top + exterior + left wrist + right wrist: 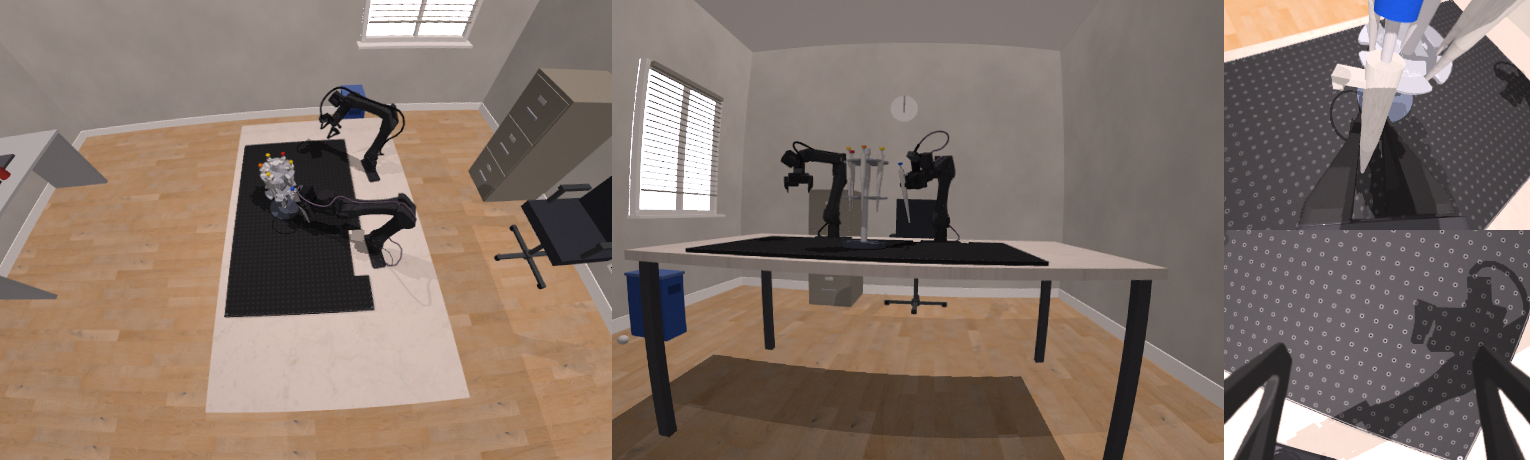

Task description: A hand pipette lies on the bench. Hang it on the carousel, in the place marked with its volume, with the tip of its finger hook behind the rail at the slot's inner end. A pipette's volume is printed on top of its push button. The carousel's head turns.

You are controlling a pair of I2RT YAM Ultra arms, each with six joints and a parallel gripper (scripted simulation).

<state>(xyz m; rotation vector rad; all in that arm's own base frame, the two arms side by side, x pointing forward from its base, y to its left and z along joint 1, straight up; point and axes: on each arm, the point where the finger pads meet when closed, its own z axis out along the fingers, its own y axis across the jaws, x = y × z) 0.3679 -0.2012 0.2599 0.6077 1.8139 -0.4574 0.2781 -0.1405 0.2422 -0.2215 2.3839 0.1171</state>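
My left hand is 1 cm to the right of the hand pipette and 3 cm above it.
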